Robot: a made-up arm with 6 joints.
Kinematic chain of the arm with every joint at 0, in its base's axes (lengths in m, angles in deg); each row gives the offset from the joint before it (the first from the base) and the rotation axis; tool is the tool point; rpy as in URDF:
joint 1: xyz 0 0 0.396 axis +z
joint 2: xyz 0 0 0 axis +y
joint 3: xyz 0.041 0 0.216 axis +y
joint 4: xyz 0.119 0 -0.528 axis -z
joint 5: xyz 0 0 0 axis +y
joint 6: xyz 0.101 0 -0.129 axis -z
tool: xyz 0 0 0 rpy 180 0 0
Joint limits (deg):
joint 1: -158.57..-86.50
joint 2: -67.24..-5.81
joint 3: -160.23..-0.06
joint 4: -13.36..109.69
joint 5: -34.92..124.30
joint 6: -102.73..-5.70
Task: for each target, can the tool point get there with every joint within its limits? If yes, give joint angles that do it. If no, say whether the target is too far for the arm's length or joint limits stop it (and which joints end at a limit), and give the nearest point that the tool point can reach.
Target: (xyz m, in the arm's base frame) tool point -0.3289 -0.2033 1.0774
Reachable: yes | joints -137.42 -39.06 -82.04 56.19 5.73 -29.05
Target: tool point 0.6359 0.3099 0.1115
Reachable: no: joint limits stop it (at a limit: joint 2, joint 3, joint 5) | nearest point 0.7138 0.3479 0.7036 | short by 0.598 m
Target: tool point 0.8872 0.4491 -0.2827
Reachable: no: too far | nearest point 0.1363 -0.0998 0.0472 | short by 0.987 m
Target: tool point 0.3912 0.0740 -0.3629
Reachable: no: joint limits stop it (at a limit: joint 1, joint 2, joint 3) | nearest point 0.1065 -0.1248 -0.0141 | short by 0.492 m
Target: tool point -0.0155 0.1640 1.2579
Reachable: yes | joints -125.73 -35.21 -133.09 66.32 -8.18 -41.63
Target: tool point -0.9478 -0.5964 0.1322
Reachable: no: too far | nearest point -0.5625 -0.3540 0.3318 | short by 0.497 m
